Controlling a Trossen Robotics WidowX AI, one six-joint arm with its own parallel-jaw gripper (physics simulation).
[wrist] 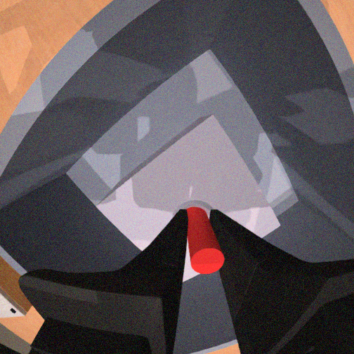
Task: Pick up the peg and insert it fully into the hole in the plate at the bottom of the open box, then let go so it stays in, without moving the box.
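A red peg (203,235) is held between the two black fingers, its near round end facing the camera. My gripper (197,215) is shut on the peg, inside the open box, over the plate. The open grey box (120,75) fills most of the wrist view, its dark inner walls sloping to the bottom. A pale pinkish square plate (175,165) lies at the bottom. The grey rim of the hole (195,203) shows as an arc right behind the peg's far end. The rest of the hole is hidden by the peg and fingertips, so I cannot tell how deep the far end sits.
The box walls rise on all sides of the fingers. The wooden table top (30,20) shows beyond the box at the upper left. A brown block-like object (11,285) and a white piece with a black mark (7,306) show at the lower left edge, outside the box.
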